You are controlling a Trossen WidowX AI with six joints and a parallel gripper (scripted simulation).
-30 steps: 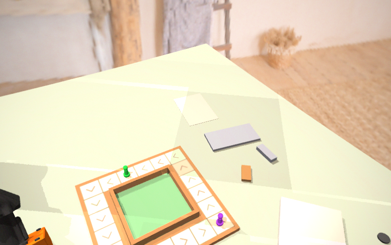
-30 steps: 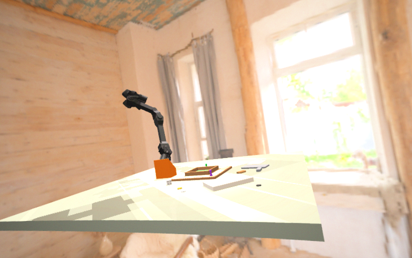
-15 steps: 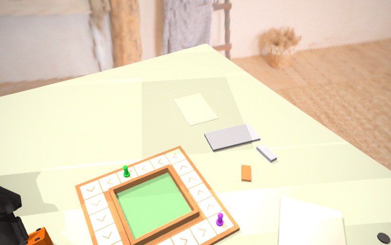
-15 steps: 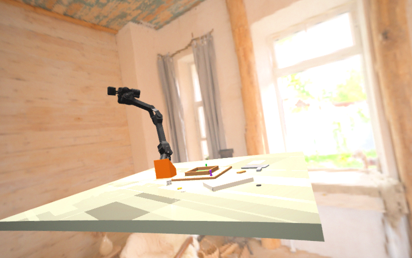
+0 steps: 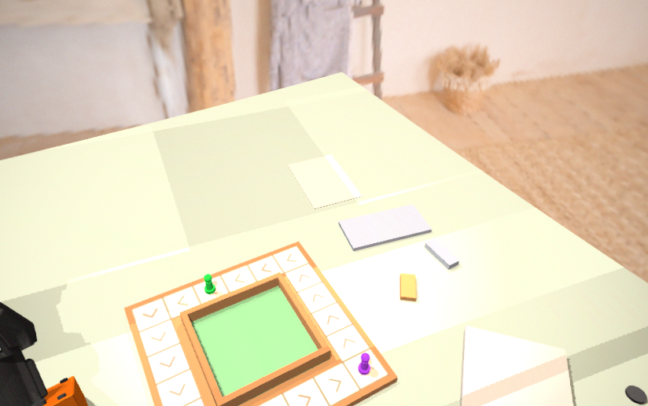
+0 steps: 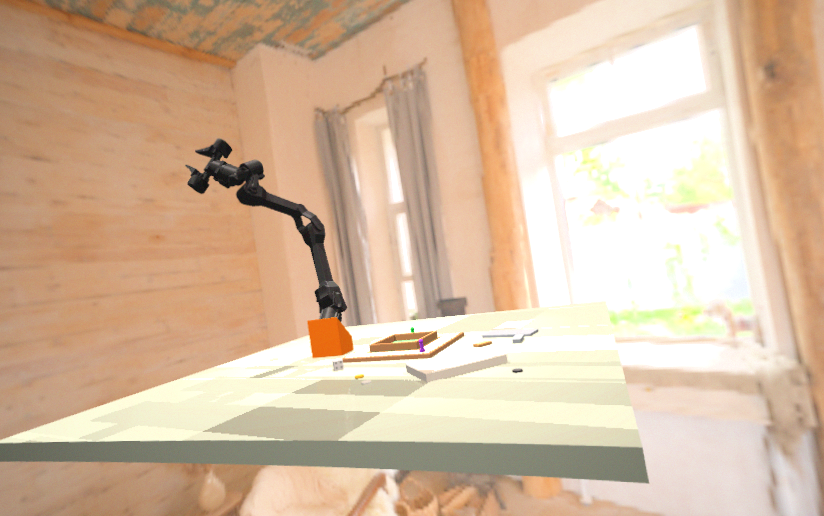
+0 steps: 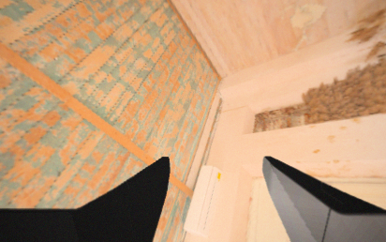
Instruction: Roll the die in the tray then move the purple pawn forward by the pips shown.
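Right now the white die is 490 mm ahead of my gripper tip, 160 mm to the right of it and 700 mm below it. From my gripper tip the other things lie so: yellow piece: 590 mm ahead, 280 mm to the right, 710 mm below; then green pawn: 630 mm ahead, 140 mm to the left, 690 mm below; then green tray: 630 mm ahead, 20 mm to the left, 710 mm below.
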